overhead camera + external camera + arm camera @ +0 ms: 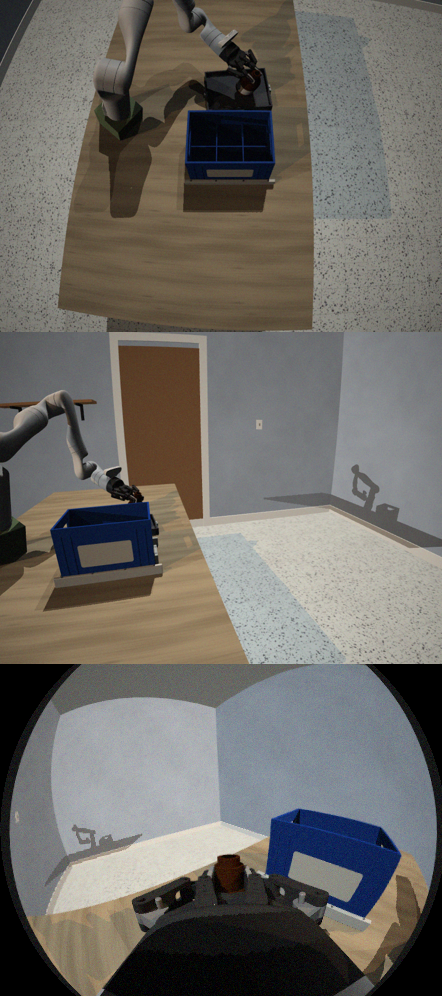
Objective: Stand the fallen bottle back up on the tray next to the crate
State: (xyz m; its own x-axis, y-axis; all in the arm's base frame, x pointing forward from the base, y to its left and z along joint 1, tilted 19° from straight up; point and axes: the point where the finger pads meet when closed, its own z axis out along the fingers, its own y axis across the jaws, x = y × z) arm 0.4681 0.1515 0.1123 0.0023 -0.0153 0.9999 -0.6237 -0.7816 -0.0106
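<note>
Now: hand 50 mm above the brown bottle, 10 mm to the right of it and 10 mm past it. From my hand the other things lie so: tray 130 mm below, 60 mm behind, 30 mm to the left; then blue crate 260 mm to the right, 90 mm behind, 60 mm below.
</note>
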